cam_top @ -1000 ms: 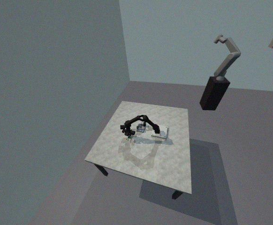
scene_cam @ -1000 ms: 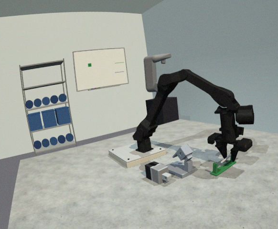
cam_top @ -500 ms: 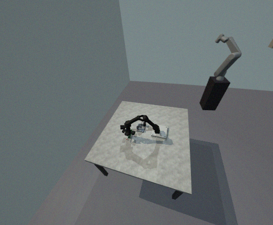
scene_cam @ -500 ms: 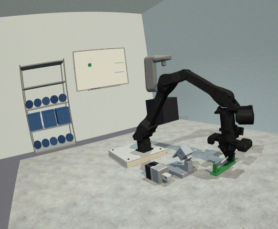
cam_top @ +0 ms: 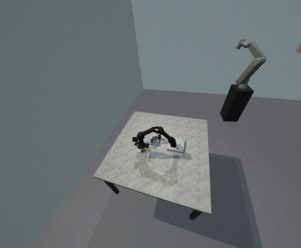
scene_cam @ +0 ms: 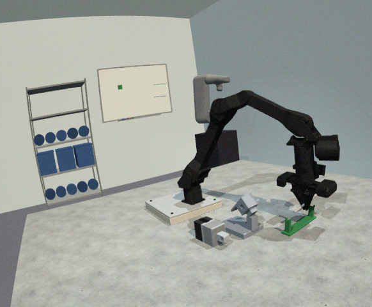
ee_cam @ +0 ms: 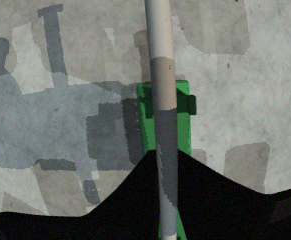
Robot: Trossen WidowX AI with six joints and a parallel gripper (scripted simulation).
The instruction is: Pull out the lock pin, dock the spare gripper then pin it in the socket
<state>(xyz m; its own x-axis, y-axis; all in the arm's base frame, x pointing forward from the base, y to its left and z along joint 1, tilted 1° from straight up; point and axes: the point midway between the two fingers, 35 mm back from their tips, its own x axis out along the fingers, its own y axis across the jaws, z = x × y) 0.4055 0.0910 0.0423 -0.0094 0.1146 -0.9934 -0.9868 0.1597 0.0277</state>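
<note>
Right now the green cradle is 4 cm to the right of my gripper tip and 1 cm below it. Round my gripper tip: grey socket: 14 cm to the right, 13 cm behind, 2 cm above; then spare gripper: 23 cm to the right, 17 cm behind, 1 cm below.
</note>
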